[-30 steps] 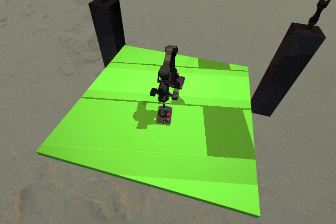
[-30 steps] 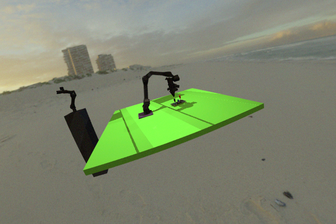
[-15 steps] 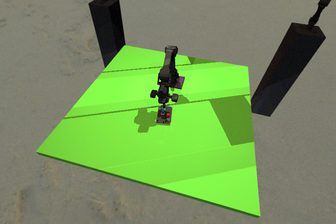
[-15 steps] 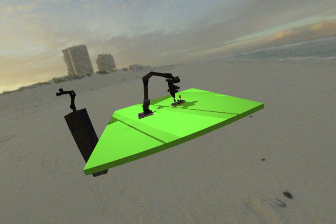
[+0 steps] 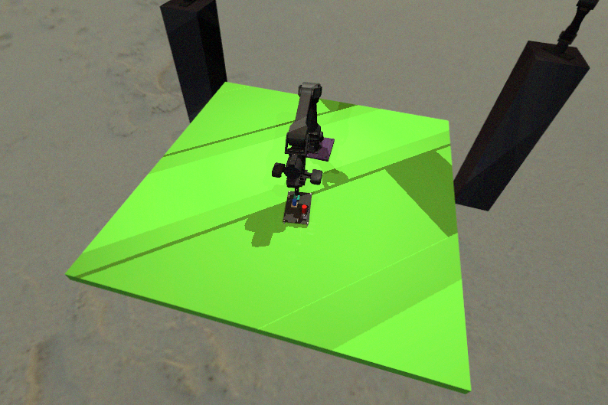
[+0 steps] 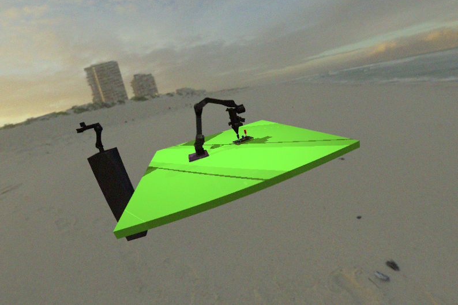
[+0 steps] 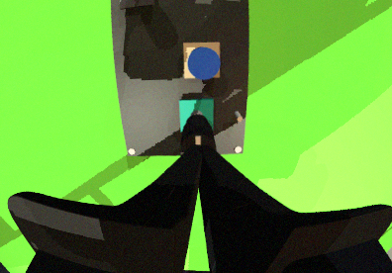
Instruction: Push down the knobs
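Right now my gripper tip is 3 cm above the green potentiometer. Round my gripper tip: red knob: 8 cm ahead, 6 cm to the left, 1 cm below.
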